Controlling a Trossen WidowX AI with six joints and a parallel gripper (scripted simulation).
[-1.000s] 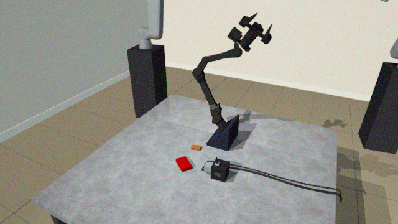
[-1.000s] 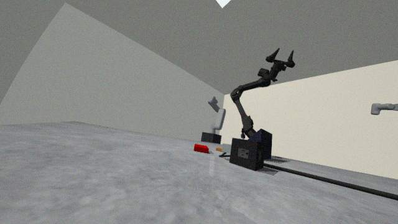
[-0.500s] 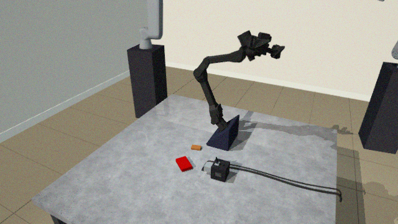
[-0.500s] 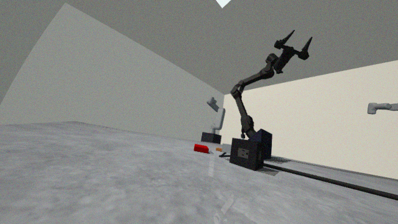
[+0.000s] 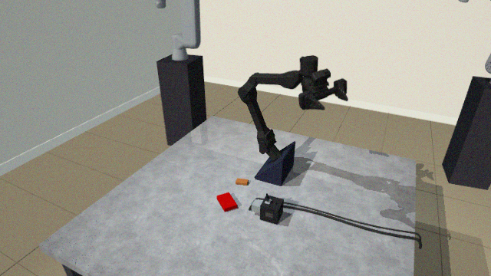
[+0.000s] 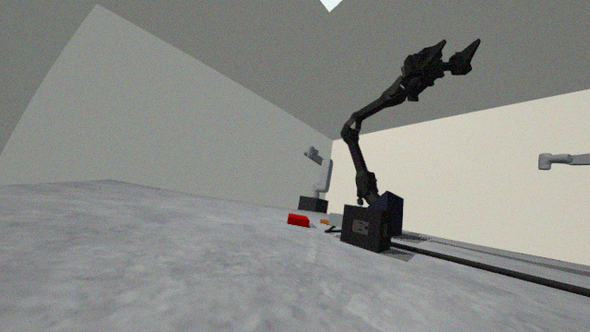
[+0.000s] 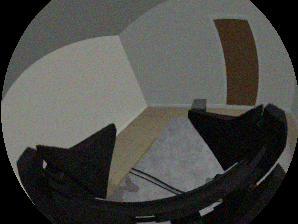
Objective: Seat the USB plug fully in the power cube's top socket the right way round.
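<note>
The USB plug lies 42 cm below my gripper tip, 21 cm to the right of it and 6 cm ahead of it. From my gripper tip the other things lie so: orange block 50 cm below, 38 cm to the right, 11 cm behind; red flat block 50 cm below, 40 cm to the right, 5 cm ahead.
</note>
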